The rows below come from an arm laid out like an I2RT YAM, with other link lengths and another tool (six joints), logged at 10 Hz.
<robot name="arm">
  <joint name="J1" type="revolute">
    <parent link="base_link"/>
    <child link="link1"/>
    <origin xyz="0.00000 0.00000 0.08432"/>
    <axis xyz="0 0 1"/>
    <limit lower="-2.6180" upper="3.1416"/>
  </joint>
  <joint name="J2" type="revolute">
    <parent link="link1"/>
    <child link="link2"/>
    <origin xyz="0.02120 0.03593 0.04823"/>
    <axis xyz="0 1 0"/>
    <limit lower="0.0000" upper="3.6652"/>
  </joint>
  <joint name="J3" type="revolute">
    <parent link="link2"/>
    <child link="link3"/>
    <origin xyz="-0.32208 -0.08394 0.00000"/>
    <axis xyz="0 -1 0"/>
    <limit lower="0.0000" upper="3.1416"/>
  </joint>
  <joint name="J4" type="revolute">
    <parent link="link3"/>
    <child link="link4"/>
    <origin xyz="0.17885 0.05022 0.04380"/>
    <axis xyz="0 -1 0"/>
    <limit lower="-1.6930" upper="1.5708"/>
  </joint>
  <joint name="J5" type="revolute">
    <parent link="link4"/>
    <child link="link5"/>
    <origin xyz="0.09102 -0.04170 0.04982"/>
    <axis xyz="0 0 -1"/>
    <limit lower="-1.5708" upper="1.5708"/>
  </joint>
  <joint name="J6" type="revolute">
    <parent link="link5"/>
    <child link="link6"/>
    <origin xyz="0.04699 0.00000 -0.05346"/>
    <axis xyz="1 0 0"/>
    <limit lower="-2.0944" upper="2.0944"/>
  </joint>
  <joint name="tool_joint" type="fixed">
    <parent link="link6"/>
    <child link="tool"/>
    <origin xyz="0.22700 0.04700 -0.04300" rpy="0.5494 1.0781 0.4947"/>
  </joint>
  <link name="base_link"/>
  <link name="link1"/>
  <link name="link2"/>
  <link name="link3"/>
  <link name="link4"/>
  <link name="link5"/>
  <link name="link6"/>
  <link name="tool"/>
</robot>
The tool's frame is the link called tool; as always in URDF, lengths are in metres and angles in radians.
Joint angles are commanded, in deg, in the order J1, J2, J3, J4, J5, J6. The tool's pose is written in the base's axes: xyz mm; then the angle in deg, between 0 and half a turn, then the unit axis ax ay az. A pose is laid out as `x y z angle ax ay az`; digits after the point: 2 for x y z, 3 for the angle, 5 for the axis.
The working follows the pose.
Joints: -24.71 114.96 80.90 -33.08 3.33 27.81
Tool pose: 415.56 -184.48 13.78 136.683 0.57260 0.81058 -0.12286
Where each joint sits with the arm in this pose, in the base's axes (m; each line is computed from the numbers above, not from the rounded line before):
J1: 0.0000 0.0000 0.0843
J2: 0.0343 0.0238 0.1326
J3: 0.1227 -0.1093 0.4245
J4: 0.3005 -0.1359 0.3607
J5: 0.3569 -0.2077 0.2962
J6: 0.3276 -0.1972 0.2322
the tool: 0.4156 -0.1845 0.0138

